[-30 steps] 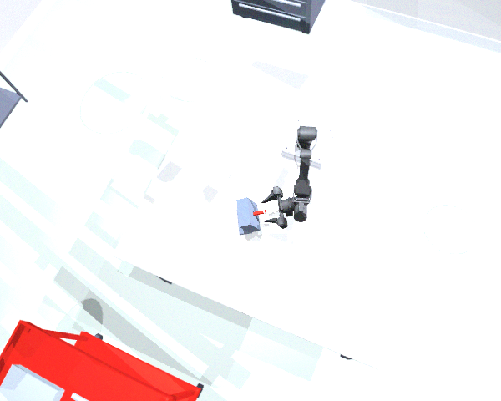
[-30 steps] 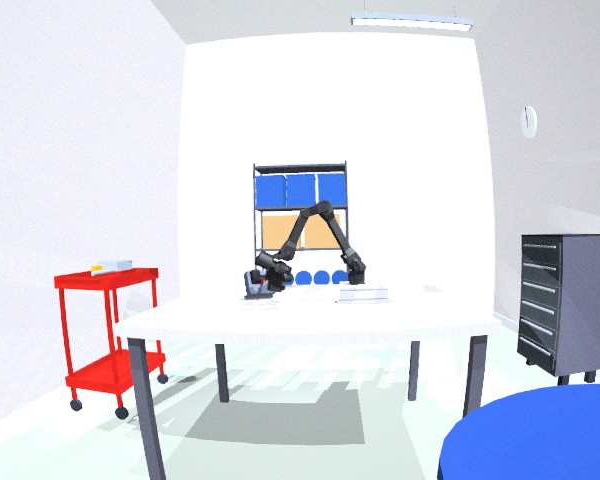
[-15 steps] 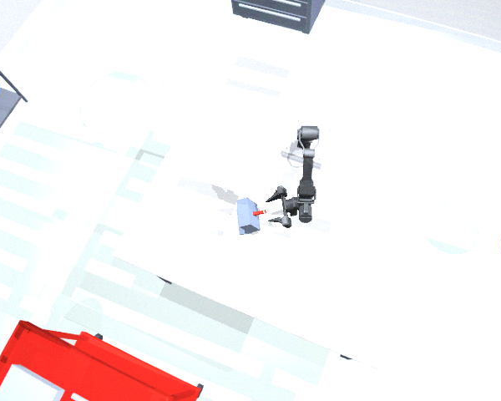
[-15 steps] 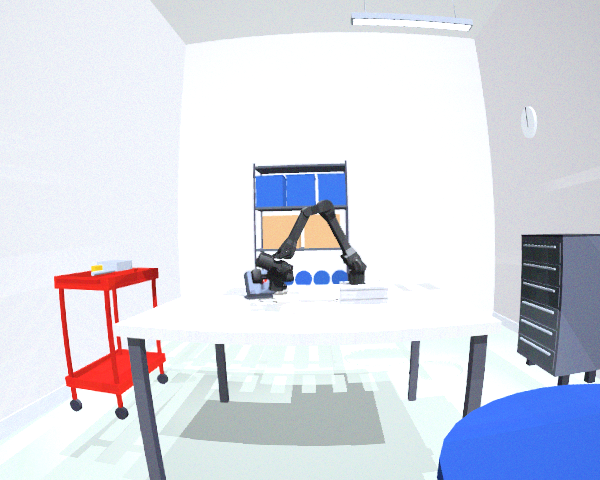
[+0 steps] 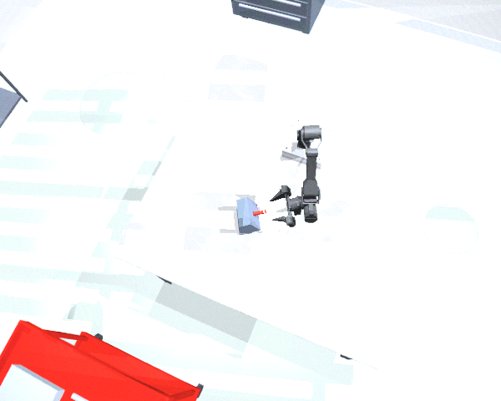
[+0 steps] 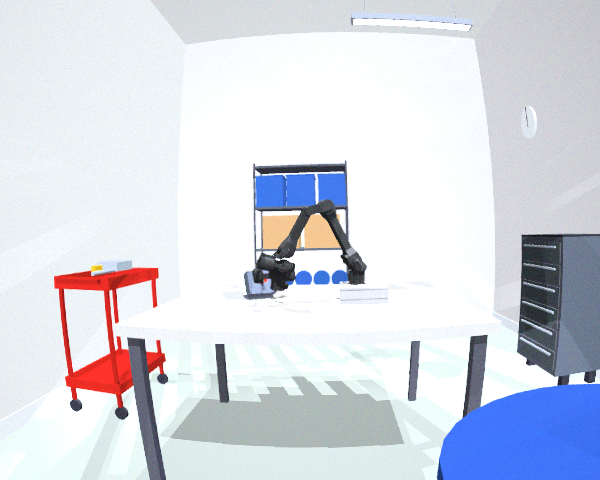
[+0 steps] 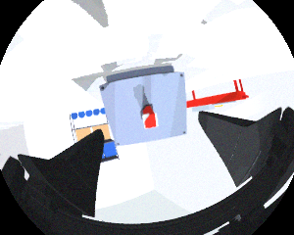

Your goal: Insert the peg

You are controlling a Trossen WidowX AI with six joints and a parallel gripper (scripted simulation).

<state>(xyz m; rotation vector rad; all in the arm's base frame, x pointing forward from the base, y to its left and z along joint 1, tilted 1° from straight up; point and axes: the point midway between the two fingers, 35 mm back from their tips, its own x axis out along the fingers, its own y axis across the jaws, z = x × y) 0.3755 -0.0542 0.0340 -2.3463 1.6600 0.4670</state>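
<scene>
The red peg is 2 cm ahead of my gripper tip, 4 cm to the right of it and 1 cm below it. Round my gripper tip: sloped grey panel: 4 cm ahead, 10 cm to the right, 2 cm below.
</scene>
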